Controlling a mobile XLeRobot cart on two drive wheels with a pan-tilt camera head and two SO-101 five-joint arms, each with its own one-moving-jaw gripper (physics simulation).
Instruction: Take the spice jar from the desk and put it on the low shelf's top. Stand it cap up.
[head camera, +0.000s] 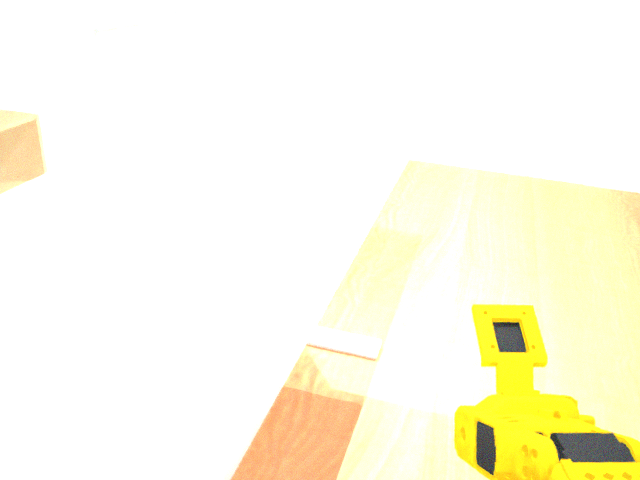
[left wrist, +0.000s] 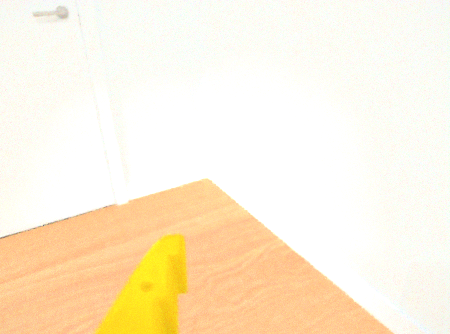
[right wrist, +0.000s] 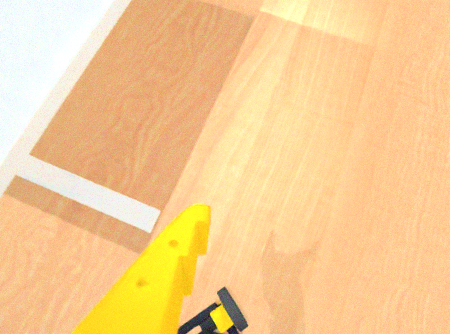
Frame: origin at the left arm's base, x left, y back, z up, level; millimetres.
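Where they show: left hand, its tool point: (left wrist: 185, 255); right hand, its tool point: (head camera: 471, 418) (right wrist: 209, 223).
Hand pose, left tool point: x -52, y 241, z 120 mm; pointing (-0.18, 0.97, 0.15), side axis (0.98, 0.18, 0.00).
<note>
After its pixels a point has its place.
The spice jar does not show in any of the three views. The right end of the low wooden shelf (head camera: 19, 150) {y -2490, x -619, z -320 mm} shows at the left edge of the head view; its top is mostly cut off. The desk (head camera: 170, 289) {y -767, x -481, z -55 mm} (right wrist: 37, 45) {y -492, x -410, z -55 mm} is white and washed out in the head view, and part of it shows at the upper left of the right wrist view. My right gripper (right wrist: 204, 216) is open and empty, over the floor beside the desk, with one notched jaw in view. My left gripper (left wrist: 175, 245) is open and empty, over the floor, with one jaw in view.
My yellow right arm (head camera: 516, 434) {y -128, x -376, z 218 mm} is at the lower right of the head view, over the wooden floor (head camera: 568, 268) {y -1072, x -2479, z -775 mm} (right wrist: 380, 175) {y -115, x -1093, z -775 mm} (left wrist: 240, 280) {y 1142, x -87, z -775 mm}. A white bar (head camera: 346, 343) (right wrist: 95, 192) lies low near the desk's edge. A door (left wrist: 45, 110) {y 1526, x -922, z -229 mm} and walls stand beyond my left gripper.
</note>
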